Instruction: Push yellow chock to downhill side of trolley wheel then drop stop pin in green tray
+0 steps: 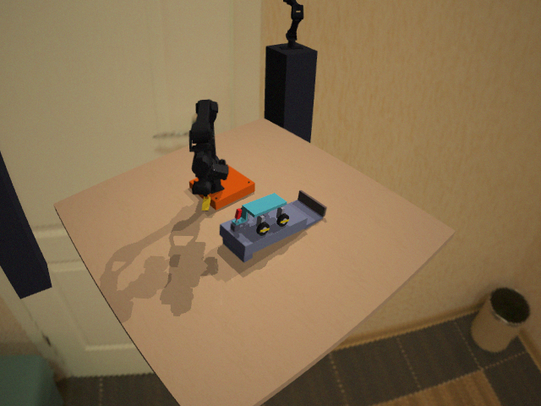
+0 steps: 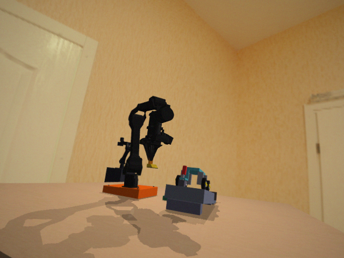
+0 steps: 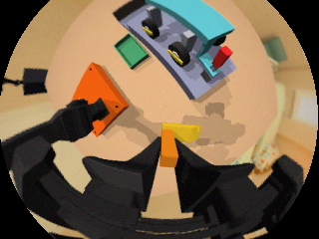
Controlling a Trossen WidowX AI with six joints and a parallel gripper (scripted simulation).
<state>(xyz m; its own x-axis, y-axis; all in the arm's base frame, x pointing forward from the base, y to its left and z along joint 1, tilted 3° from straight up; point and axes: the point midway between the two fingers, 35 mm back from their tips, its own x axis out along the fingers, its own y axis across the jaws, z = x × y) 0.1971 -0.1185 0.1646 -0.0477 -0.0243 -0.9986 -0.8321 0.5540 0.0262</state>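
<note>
Now: gripper tip 20 mm short of the yellow chock, 10 mm to the left of it and 10 mm above it. Also, from my gripper tip: grey-blue ramp: 130 mm ahead, 170 mm to the left, 130 mm below; then teal trolley: 140 mm ahead, 160 mm to the left, 60 mm below; then red-headed stop pin: 130 mm ahead, 60 mm to the left, 40 mm below.
</note>
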